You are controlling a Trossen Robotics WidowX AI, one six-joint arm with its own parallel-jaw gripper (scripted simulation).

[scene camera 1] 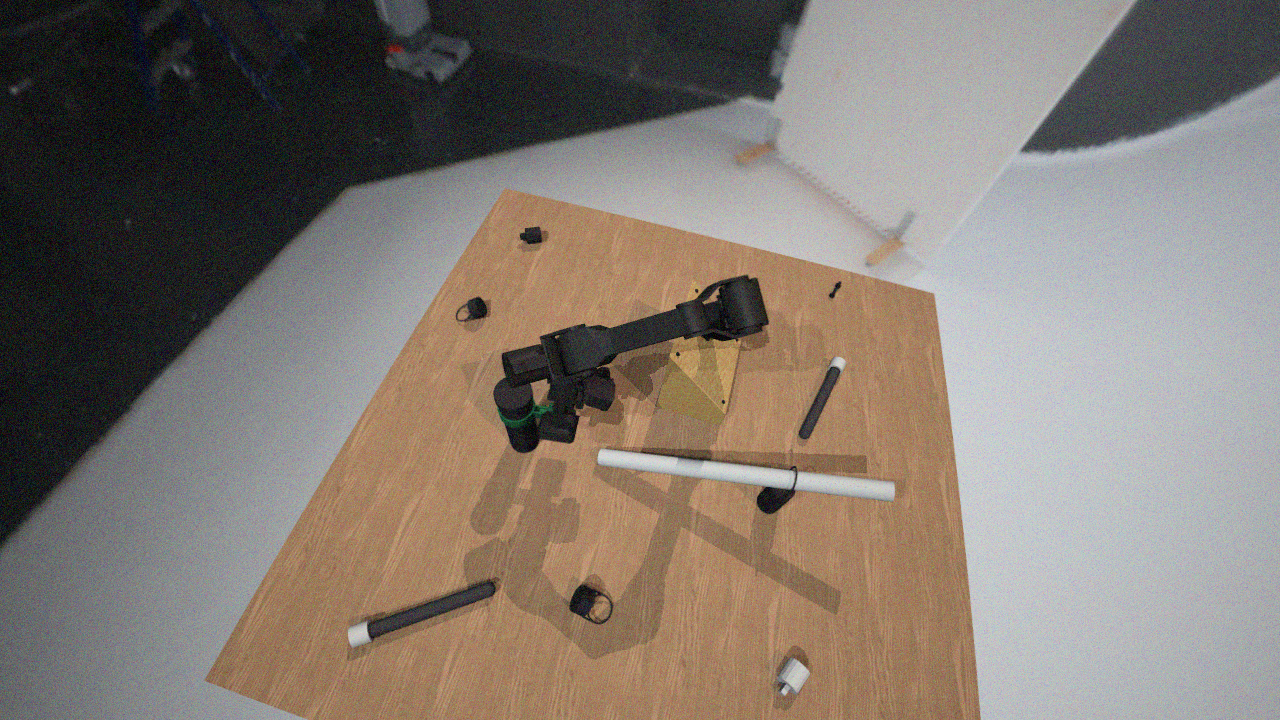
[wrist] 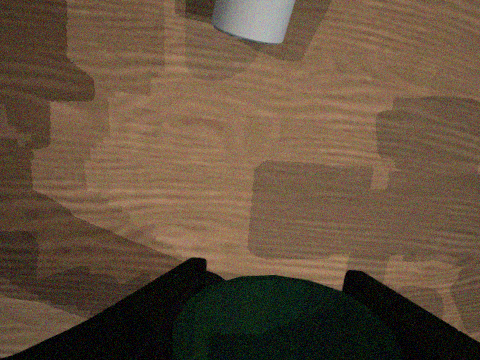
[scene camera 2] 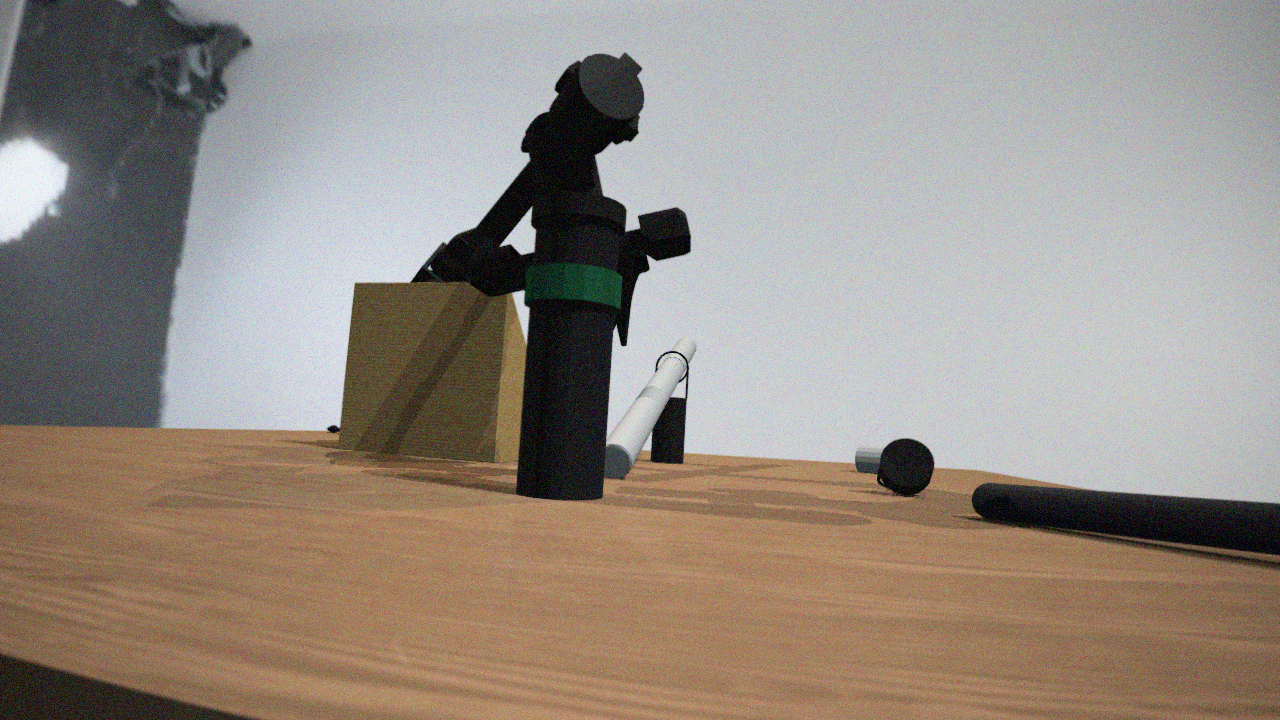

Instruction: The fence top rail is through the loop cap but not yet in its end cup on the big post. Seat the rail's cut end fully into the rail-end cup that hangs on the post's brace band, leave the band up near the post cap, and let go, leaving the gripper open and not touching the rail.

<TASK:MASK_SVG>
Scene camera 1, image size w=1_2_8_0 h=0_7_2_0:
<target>gripper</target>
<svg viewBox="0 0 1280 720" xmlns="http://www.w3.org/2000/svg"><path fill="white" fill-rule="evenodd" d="M609 368L602 366L597 369L598 372L595 372L591 378L564 385L562 381L552 384L549 376L547 384L550 384L547 400L554 401L552 410L555 411L546 411L541 414L537 427L537 437L540 440L570 444L574 442L580 417L576 415L574 406L576 409L583 409L583 404L601 411L607 411L615 399L614 379L610 378Z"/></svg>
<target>top rail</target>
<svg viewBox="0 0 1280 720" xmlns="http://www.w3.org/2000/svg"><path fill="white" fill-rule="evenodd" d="M793 490L893 502L895 496L893 481L797 471L796 485ZM597 457L599 466L681 477L689 476L792 490L795 481L795 471L727 462L719 463L610 449L600 449Z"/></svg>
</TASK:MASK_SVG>
